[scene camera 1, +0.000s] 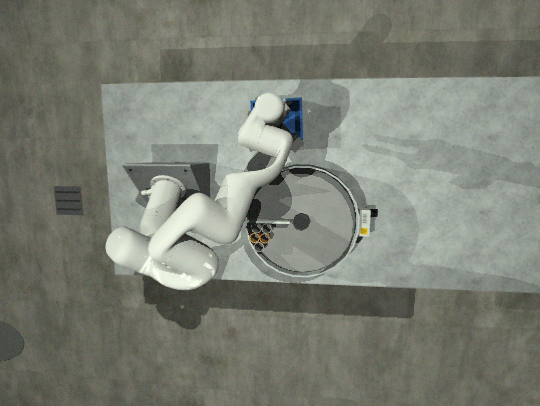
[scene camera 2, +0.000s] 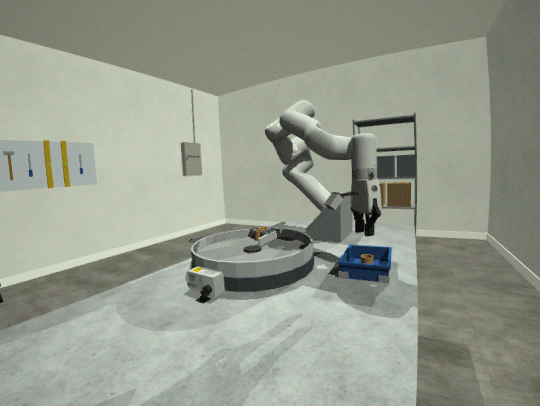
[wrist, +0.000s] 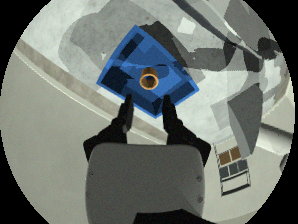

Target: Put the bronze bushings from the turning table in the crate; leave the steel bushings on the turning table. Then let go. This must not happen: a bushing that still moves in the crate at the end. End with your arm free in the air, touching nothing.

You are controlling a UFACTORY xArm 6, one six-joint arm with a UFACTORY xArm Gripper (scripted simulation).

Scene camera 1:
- turning table: 322, 220
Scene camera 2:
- my gripper: 364, 234
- turning table: 231, 250
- crate: 352, 269
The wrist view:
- my gripper: 148, 101
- crate: 121, 75
